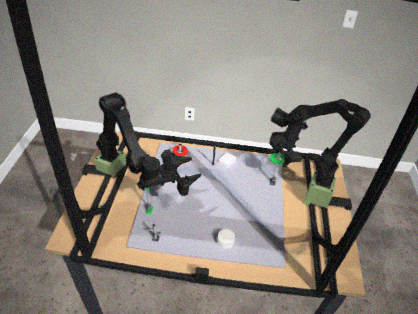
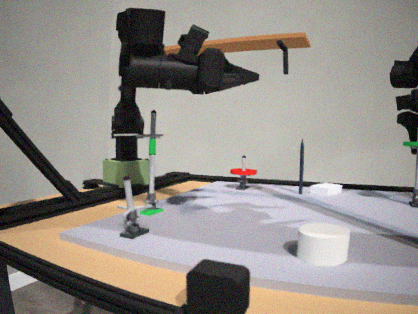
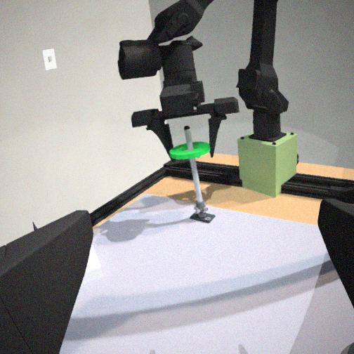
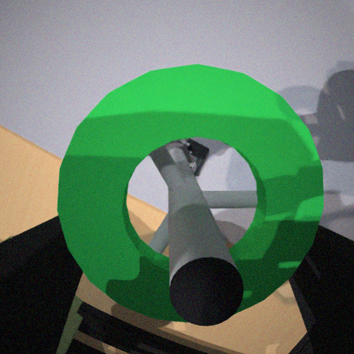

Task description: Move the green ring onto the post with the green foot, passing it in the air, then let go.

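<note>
The green ring sits around the upper part of a slanted grey post at the back right. My right gripper is shut on the ring, a finger at each side of its outer edge; the ring hides parts of the fingertips. The post's dark tip pokes through the hole. The post with the green foot stands upright at the left, with a green band and thin crossbars near its top. My left gripper is open and empty, high above the mat.
A red ring sits on a short post at the back left. A dark spike and white block are back centre. A short branched post and white cylinder stand in front.
</note>
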